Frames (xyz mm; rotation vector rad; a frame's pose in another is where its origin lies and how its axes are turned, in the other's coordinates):
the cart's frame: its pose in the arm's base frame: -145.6 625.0 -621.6 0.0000 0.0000 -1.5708
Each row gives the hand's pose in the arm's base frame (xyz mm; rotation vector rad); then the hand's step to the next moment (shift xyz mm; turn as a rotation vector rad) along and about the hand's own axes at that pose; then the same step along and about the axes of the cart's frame.
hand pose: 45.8 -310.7 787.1 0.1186 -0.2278 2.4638
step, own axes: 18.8 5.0 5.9 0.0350 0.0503 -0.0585
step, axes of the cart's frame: -6.4 -17.7 7.8 0.0064 -0.0603 -0.0592
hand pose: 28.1 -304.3 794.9 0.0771 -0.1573 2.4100
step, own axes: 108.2 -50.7 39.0 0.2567 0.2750 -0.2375
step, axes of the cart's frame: -103.5 -46.6 54.0 0.0029 -0.3775 -0.2353
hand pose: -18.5 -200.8 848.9 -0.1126 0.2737 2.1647
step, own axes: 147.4 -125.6 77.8 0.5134 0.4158 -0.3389
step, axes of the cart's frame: -205.6 20.4 29.3 -0.1007 -0.6420 -0.3592
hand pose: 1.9 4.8 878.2 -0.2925 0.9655 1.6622
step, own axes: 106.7 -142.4 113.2 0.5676 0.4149 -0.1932
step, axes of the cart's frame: -159.5 124.7 -59.0 -0.2431 -0.6175 -0.3020
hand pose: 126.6 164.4 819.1 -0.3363 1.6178 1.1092
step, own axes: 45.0 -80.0 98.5 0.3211 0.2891 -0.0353
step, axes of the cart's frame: -50.4 99.8 -75.1 -0.2245 -0.3424 -0.1423
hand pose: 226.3 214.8 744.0 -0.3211 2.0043 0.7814
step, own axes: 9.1 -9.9 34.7 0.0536 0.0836 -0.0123
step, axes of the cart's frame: -15.4 23.6 -24.3 -0.0604 -0.0795 -0.0074
